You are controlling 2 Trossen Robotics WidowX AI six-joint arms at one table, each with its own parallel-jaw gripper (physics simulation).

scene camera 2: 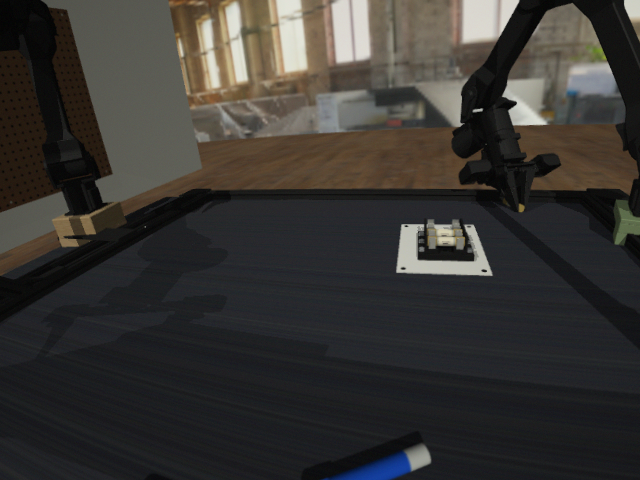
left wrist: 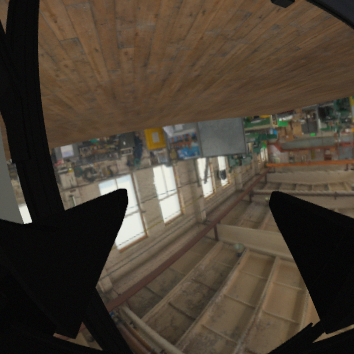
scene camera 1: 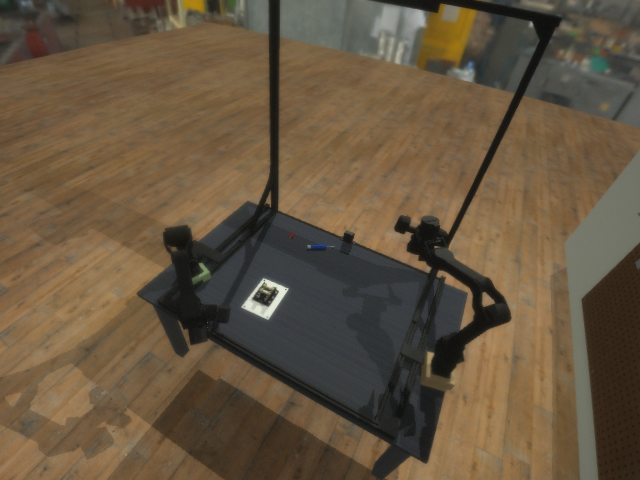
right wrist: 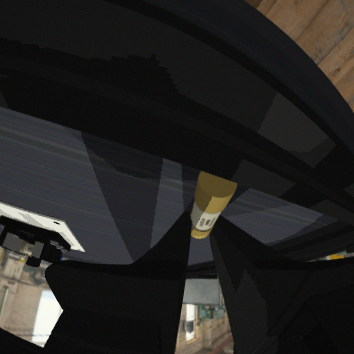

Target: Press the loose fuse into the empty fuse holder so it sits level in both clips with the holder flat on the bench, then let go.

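Pixels of known places: left gripper, fingertip midpoint: (left wrist: 200,197) (scene camera 1: 417,220); right gripper, fingertip midpoint: (scene camera 2: 520,211) (scene camera 1: 210,311) (right wrist: 198,218); left arm's base, origin of the base link: (scene camera 2: 86,210) (scene camera 1: 441,367); right arm's base, origin of the base link: (scene camera 1: 193,270).
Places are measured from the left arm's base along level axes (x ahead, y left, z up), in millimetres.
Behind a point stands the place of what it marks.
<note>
The loose fuse (scene camera 2: 521,208) @[x 881, y 17, z -55 mm] (right wrist: 215,191) @[x 869, y 66, z -51 mm], with gold caps and a white printed body, is between the fingertips of my right gripper (right wrist: 198,218) @[x 881, y 18, z -61 mm], which is shut on it. One gold cap sticks out toward the camera. The gripper is low, beyond and right of the holder in scene camera 2. The black fuse holder block (scene camera 1: 265,295) @[x 706, y -119, z -51 mm] (scene camera 2: 444,255) @[x 699, y -165, z -53 mm] stands on a white plate (scene camera 1: 264,312) @[x 680, y -47, z -61 mm] (scene camera 2: 408,264) @[x 648, y -173, z -61 mm] (right wrist: 36,218) @[x 743, y -49, z -61 mm]. Its two nearer clip pairs in scene camera 2 hold fuses; the far pair looks empty. My left gripper (left wrist: 200,197) @[x 193, y -417, z 282 mm] is open and empty, raised away.
A blue screwdriver (scene camera 1: 316,247) @[x 588, y -466, z -53 mm] (scene camera 2: 374,466) @[x 594, y -470, z -49 mm] lies across the table from the holder. A small red object (scene camera 1: 291,236) @[x 728, y -501, z -59 mm] and a black block (scene camera 1: 348,236) @[x 455, y -565, z -22 mm] are near that edge. A green bracket (scene camera 1: 203,273) @[x 983, y -115, z -22 mm] (scene camera 2: 627,223) @[x 971, y -137, z -28 mm] and a wooden bracket (scene camera 1: 440,382) @[x -2, y 50, z -9 mm] (scene camera 2: 85,227) @[x 30, y -50, z -22 mm] flank the table at the arm mounts.
</note>
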